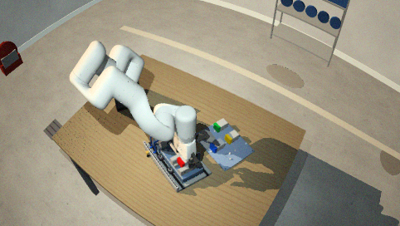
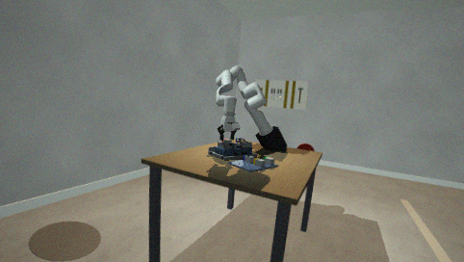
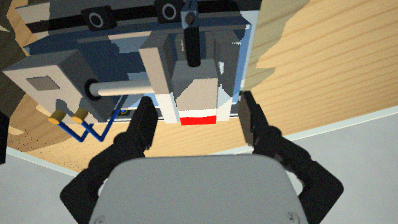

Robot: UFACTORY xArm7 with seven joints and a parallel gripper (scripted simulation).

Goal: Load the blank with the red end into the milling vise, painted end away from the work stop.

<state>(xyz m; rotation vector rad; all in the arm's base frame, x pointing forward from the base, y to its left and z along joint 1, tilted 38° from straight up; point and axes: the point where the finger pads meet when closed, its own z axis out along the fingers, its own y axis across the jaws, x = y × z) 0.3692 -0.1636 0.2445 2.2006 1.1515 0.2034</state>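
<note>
The red-ended blank is 30 mm below my hand. From my hand the other things lie so: pale push rod: 70 mm behind, 60 mm to the left, 50 mm below; dark work stop rod: 40 mm to the left, 30 mm below, 30 mm ahead; moving jaw: 50 mm below, 30 mm behind, 20 mm to the left.
</note>
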